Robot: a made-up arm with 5 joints. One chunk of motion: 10 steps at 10 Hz.
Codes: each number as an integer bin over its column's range. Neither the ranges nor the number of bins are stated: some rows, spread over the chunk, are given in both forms.
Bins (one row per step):
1: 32 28 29 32 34 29
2: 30 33 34 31 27 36
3: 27 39 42 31 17 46
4: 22 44 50 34 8 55
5: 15 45 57 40 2 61
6: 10 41 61 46 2 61
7: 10 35 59 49 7 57
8: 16 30 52 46 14 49
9: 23 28 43 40 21 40
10: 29 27 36 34 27 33
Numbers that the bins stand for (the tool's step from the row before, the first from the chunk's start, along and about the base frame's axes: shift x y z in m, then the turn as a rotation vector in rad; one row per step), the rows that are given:
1: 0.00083 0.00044 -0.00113 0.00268 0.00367 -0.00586
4: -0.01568 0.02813 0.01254 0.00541 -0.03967 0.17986
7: -0.03549 0.01256 0.01840 0.02589 -0.04133 0.19414
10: -0.00413 -0.00129 0.00343 0.00541 -0.00800 0.02271
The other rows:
2: -0.00248 0.00910 0.00213 0.00132 -0.00800 0.04414
3: -0.00743 0.01948 0.00733 0.00132 -0.02467 0.11557
5: -0.02724 0.02986 0.01710 0.01360 -0.04967 0.22271
6: -0.03549 0.02294 0.01970 0.02179 -0.04967 0.22271
8: -0.02559 0.00390 0.01384 0.02179 -0.02967 0.13700
9: -0.01403 0.00044 0.00798 0.01360 -0.01800 0.07271

